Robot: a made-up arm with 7 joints. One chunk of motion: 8 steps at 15 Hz.
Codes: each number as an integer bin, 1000 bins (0 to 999) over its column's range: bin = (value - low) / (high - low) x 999, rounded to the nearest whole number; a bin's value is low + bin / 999 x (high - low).
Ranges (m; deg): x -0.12..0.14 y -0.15..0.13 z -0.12..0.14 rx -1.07..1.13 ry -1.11..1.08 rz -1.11..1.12
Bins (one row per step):
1: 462 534 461 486 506 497
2: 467 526 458 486 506 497
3: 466 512 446 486 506 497
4: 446 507 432 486 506 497
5: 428 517 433 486 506 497
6: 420 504 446 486 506 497
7: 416 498 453 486 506 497
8: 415 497 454 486 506 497
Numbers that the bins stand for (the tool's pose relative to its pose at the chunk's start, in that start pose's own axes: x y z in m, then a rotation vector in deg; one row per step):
1: 0.0002 -0.0003 0.0000 0.00 0.00 0.00
2: 0.0015 -0.0026 -0.0008 0.00 0.00 0.00
3: 0.0013 -0.0065 -0.0039 0.00 0.00 0.00
4: -0.0039 -0.0079 -0.0076 0.00 0.00 0.00
5: -0.0086 -0.0051 -0.0073 0.00 0.00 0.00
6: -0.0107 -0.0087 -0.0039 0.00 0.00 0.00
7: -0.0117 -0.0104 -0.0021 0.00 0.00 0.00
8: -0.0120 -0.0107 -0.0018 0.00 0.00 0.00

